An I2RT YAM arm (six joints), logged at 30 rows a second.
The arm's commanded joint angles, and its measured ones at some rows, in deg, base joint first. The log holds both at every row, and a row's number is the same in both.
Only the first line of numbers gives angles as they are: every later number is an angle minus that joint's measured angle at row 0.
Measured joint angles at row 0: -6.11 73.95 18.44 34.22 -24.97 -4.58
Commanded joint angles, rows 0 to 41: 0.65 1.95 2.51 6.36 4.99 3.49; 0.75 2.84 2.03 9.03 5.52 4.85; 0.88 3.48 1.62 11.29 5.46 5.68; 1.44 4.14 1.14 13.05 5.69 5.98; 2.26 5.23 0.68 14.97 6.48 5.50; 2.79 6.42 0.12 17.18 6.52 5.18; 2.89 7.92 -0.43 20.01 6.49 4.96; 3.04 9.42 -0.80 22.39 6.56 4.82; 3.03 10.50 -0.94 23.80 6.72 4.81; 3.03 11.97 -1.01 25.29 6.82 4.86; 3.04 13.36 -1.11 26.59 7.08 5.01; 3.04 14.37 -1.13 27.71 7.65 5.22; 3.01 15.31 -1.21 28.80 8.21 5.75; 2.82 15.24 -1.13 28.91 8.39 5.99; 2.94 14.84 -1.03 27.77 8.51 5.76; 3.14 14.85 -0.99 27.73 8.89 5.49; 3.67 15.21 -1.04 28.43 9.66 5.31; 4.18 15.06 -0.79 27.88 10.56 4.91; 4.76 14.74 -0.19 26.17 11.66 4.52; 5.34 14.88 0.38 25.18 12.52 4.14; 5.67 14.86 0.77 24.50 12.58 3.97; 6.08 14.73 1.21 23.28 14.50 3.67; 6.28 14.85 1.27 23.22 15.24 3.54; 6.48 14.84 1.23 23.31 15.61 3.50; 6.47 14.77 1.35 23.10 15.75 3.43; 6.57 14.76 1.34 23.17 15.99 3.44; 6.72 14.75 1.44 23.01 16.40 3.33; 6.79 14.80 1.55 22.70 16.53 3.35; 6.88 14.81 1.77 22.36 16.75 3.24; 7.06 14.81 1.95 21.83 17.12 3.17; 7.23 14.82 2.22 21.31 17.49 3.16; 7.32 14.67 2.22 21.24 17.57 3.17; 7.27 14.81 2.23 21.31 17.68 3.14; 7.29 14.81 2.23 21.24 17.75 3.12; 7.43 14.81 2.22 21.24 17.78 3.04; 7.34 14.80 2.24 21.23 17.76 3.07; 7.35 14.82 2.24 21.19 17.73 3.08; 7.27 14.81 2.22 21.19 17.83 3.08; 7.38 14.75 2.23 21.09 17.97 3.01; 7.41 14.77 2.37 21.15 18.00 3.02; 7.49 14.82 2.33 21.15 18.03 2.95; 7.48 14.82 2.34 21.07 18.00 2.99
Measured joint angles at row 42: 6.80 15.15 1.46 21.07 16.50 3.89
